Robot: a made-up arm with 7 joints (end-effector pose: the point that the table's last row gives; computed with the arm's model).
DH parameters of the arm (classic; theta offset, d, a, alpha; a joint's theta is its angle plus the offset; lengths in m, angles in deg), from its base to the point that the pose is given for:
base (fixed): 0 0 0 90
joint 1: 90 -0.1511 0 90
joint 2: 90 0 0 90
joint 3: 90 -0.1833 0 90
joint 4: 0 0 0 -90
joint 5: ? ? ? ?
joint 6: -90 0 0 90
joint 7: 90 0 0 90
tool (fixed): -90 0 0 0
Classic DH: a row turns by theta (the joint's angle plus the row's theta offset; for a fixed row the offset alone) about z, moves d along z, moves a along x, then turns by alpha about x.
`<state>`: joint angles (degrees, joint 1 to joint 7).
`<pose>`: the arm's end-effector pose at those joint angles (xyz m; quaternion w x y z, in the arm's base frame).
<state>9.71 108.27 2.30 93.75 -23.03 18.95 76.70</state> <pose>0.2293 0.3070 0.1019 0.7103 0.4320 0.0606 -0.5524</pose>
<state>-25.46 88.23 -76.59 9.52 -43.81 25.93 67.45</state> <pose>-0.0140 0.5735 -0.0513 0.2658 0.2202 0.9171 -0.1993</pose>
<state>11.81 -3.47 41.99 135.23 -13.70 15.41 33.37</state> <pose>0.1285 0.2652 0.0094 0.4998 0.2479 -0.8295 -0.0258</pose>
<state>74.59 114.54 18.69 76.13 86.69 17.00 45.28</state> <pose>-0.1037 0.3395 0.2613 0.1692 0.1629 -0.9280 -0.2891</pose>
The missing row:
joint 5: 0 -0.2439 0 -90
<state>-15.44 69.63 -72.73 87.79 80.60 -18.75 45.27</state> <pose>-0.0062 0.2507 -0.2942 0.8371 -0.5138 -0.1708 -0.0780</pose>
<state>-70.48 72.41 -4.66 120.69 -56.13 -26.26 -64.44</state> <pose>0.0378 0.2020 -0.2084 0.3169 0.0498 -0.7976 -0.5107</pose>
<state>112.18 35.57 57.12 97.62 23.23 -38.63 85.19</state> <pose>-0.0452 0.4041 0.1233 0.3826 -0.5960 0.6919 0.1403</pose>
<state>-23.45 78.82 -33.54 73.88 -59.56 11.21 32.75</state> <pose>0.1093 0.3723 -0.2389 0.4368 0.2505 0.2634 -0.8229</pose>
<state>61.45 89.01 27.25 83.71 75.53 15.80 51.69</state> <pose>0.0087 0.3630 0.2406 0.1875 0.0312 -0.9129 -0.3614</pose>
